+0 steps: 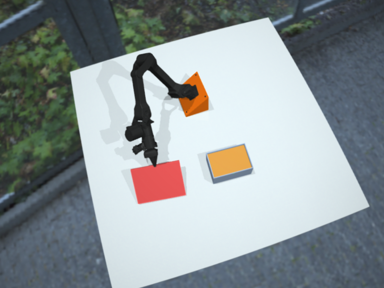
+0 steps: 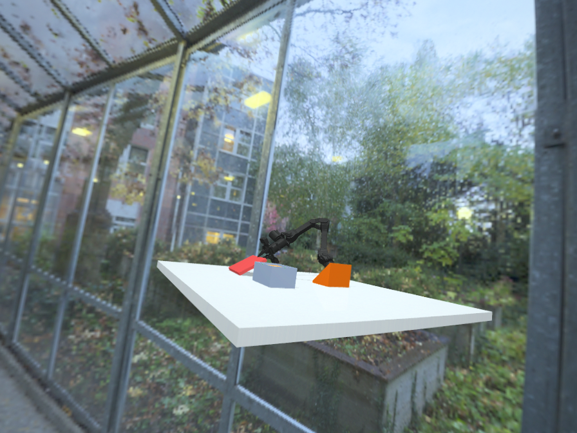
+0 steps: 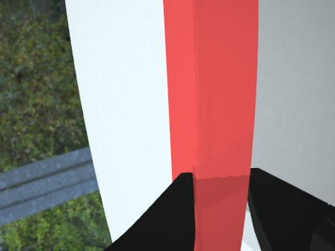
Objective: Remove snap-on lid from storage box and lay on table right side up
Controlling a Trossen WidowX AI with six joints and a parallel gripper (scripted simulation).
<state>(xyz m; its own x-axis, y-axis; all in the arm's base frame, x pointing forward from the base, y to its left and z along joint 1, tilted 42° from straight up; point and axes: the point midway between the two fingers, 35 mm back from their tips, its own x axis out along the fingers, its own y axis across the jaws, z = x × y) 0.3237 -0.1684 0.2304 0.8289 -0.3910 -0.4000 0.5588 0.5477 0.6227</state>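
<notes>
Now: the red lid 70 mm ahead of my gripper tip and 40 mm below it. The rest, counted from my gripper tip: grey storage box: 70 mm ahead, 350 mm to the left, 50 mm below.
</notes>
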